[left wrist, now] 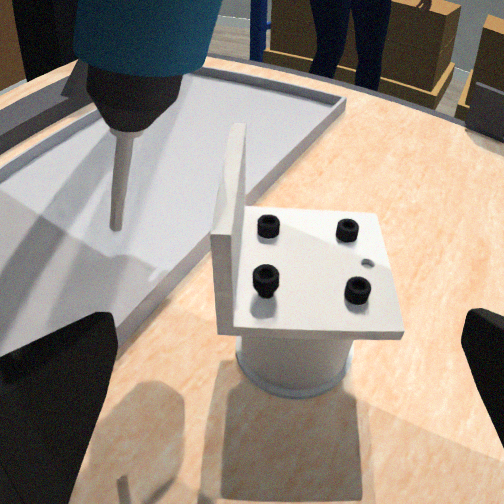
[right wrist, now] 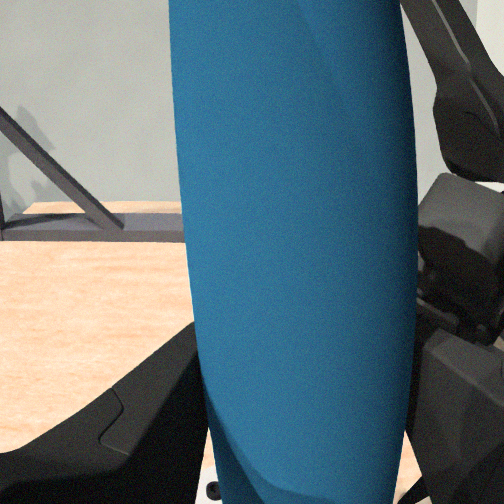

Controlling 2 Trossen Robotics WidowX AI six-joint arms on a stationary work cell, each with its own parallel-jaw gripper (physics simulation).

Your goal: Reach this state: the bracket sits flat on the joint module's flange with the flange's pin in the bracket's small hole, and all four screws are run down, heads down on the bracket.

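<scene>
In the left wrist view the white L-shaped bracket [left wrist: 310, 272] sits flat on the white cylindrical joint module [left wrist: 295, 362]. The flange's pin shows in the bracket's small hole [left wrist: 367, 262]. Four black screws stand in the bracket; the front-left screw [left wrist: 265, 280] stands higher than the other three, such as the back-right screw [left wrist: 347, 230]. My left gripper [left wrist: 280, 400] is open and empty, its fingers either side of the module. My right gripper [right wrist: 300, 400] is shut on the blue screwdriver [right wrist: 300, 240]. The screwdriver's bit [left wrist: 120, 185] hangs over the grey tray, left of the bracket.
A shallow grey tray [left wrist: 165, 175] with raised rims lies behind and left of the bracket. Cardboard boxes [left wrist: 400, 45] and a person's legs stand beyond the table's far edge. A dark frame bar [right wrist: 65, 190] shows at the left in the right wrist view.
</scene>
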